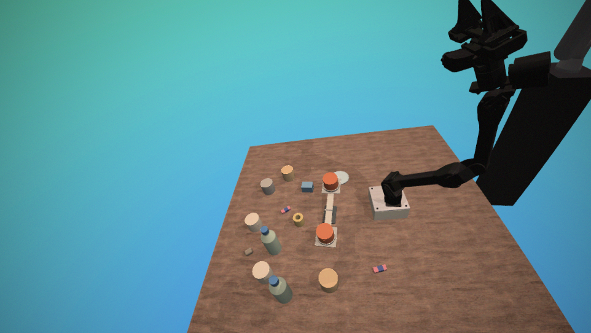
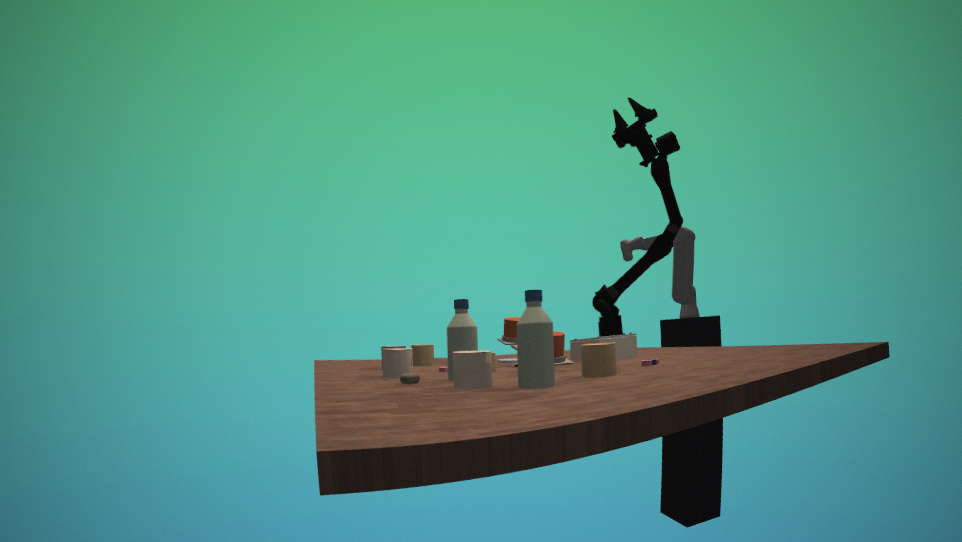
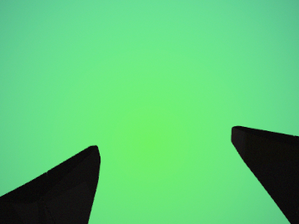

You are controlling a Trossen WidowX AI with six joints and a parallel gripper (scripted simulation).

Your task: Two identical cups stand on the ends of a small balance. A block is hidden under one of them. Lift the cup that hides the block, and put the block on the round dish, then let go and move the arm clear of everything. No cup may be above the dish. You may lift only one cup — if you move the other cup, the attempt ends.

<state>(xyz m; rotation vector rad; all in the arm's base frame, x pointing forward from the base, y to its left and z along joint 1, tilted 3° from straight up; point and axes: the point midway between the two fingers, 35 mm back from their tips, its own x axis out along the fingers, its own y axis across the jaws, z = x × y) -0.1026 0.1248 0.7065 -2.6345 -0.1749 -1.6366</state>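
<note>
The orange cup is 750 mm below my gripper tip, 350 mm ahead of it and 110 mm to the left of it. From my gripper tip the other things lie so: pale round dish: 810 mm below, 330 mm ahead, 290 mm to the right; grey block: 770 mm below, 350 mm ahead, 90 mm to the left; yellow ring: 790 mm below, 490 mm ahead, 20 mm to the left.
</note>
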